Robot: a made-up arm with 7 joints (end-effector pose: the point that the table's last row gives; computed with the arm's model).
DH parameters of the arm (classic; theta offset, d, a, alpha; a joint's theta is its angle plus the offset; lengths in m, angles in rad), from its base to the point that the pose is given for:
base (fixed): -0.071 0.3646 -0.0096 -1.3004
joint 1: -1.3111 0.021 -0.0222 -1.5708
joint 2: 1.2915 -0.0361 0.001 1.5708
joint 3: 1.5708 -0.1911 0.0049 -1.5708
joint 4: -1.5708 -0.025 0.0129 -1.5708
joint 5: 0 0.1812 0.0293 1.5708
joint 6: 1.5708 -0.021 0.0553 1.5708
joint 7: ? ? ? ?
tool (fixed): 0.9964 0.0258 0 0
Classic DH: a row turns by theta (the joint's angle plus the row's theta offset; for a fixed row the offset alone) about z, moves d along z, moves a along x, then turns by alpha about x.
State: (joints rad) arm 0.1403 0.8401 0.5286 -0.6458 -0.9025 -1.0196 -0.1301
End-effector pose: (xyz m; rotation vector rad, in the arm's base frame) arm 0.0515 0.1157 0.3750 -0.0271 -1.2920 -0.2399
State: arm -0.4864 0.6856 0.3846 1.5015 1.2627 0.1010 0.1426
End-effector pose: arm 0.1277 0.2376 0.0232 1.4558 1.3449 0.2946
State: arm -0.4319 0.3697 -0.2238 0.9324 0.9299 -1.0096 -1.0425
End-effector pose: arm 0.1734 -0.0104 0.0314 1.0882 0.4691 -1.8005
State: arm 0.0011 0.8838 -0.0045 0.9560 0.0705 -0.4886 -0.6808
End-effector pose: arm 0.0902 0.2682 0.0876 0.6845 1.0670 -0.3682
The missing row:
joint 7: -0.8757 -0.0144 -0.0293 -0.15
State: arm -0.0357 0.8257 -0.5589 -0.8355 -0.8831 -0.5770 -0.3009
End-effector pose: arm 0.0556 0.0013 0.3077 -0.6167 -0.3796 -1.0176
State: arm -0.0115 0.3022 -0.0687 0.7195 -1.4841 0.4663 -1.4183
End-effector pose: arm 0.0698 0.0958 -0.0240 -1.7147 0.2914 -0.6527
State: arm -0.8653 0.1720 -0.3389 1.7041 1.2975 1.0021 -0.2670
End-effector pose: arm 0.1976 0.0483 -0.0090 2.0103 1.6932 0.1860
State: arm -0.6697 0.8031 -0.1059 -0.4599 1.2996 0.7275 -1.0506
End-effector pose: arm 0.1927 0.0146 0.3467 1.5143 0.3495 0.3507
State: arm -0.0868 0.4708 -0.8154 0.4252 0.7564 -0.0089 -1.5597
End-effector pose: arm 0.0292 -0.0602 -0.0004 0.9432 1.5345 -2.1343
